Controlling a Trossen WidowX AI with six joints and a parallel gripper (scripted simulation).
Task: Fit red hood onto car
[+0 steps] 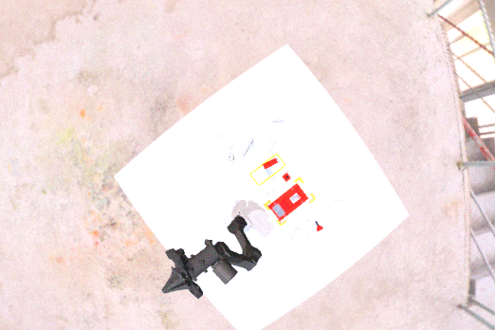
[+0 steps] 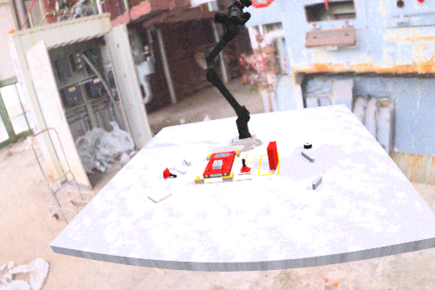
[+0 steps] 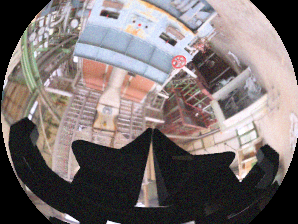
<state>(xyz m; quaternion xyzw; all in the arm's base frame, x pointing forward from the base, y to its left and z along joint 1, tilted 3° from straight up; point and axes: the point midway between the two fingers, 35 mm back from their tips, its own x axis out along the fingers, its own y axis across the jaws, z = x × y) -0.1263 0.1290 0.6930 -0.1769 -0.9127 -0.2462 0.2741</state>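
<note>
The red hood lies 690 mm below my gripper tip, 520 mm ahead of it and 10 mm to the left of it. Round my gripper tip: pale flat piece: 730 mm below, 630 mm ahead, 450 mm to the right; then black ring: 730 mm below, 400 mm ahead, 180 mm to the left.
</note>
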